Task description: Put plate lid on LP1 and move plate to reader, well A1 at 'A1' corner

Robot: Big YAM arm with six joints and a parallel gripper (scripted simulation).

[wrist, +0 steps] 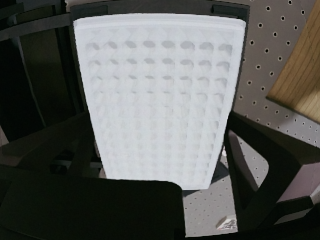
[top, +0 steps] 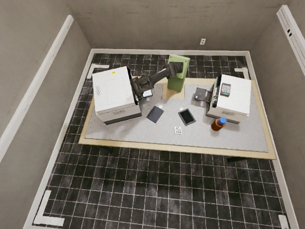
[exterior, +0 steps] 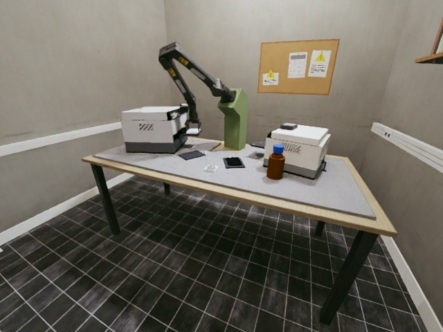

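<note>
The white well plate is right at my hand. Round my hand: brown capped bottle (69 cm to the left, 33 cm ahead, 2 cm below); dark flat lid (42 cm to the left, 23 cm ahead, 12 cm below).
</note>
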